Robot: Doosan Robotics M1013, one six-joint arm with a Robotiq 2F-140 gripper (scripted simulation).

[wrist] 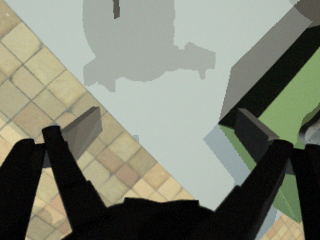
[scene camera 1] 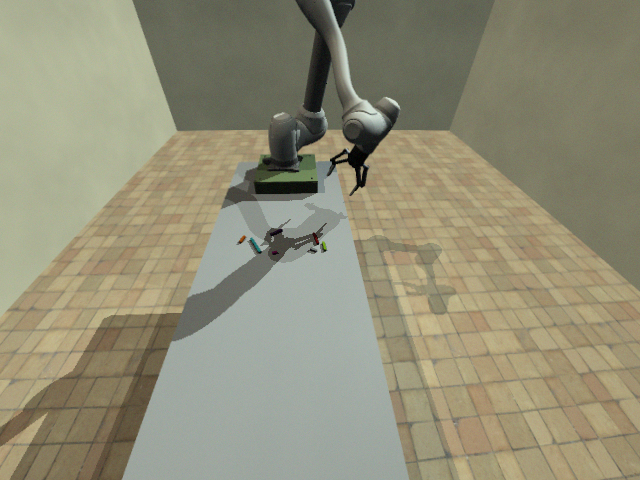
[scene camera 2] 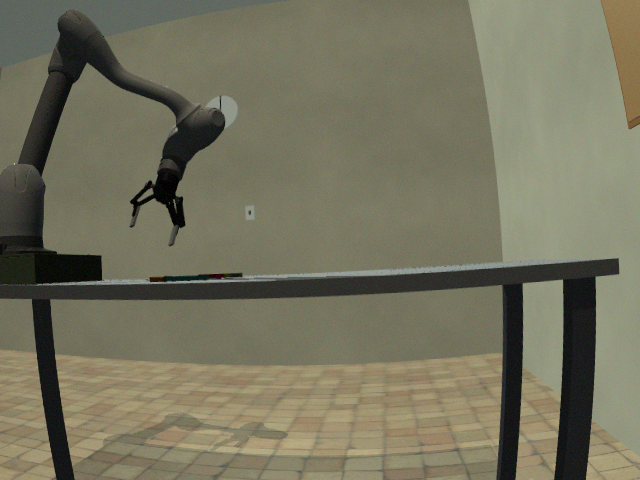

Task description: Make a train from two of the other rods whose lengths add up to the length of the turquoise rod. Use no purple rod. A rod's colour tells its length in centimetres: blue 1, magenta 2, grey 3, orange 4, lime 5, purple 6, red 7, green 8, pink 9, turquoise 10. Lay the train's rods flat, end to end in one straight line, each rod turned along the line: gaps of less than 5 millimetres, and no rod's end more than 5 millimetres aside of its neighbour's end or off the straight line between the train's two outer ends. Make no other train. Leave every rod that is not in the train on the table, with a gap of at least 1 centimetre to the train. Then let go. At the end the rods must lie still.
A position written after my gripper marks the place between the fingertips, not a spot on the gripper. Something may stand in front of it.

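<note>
My gripper (scene camera 2: 151,235) is visible to me, and the wrist view shows the gripper (wrist: 167,119) too.
</note>
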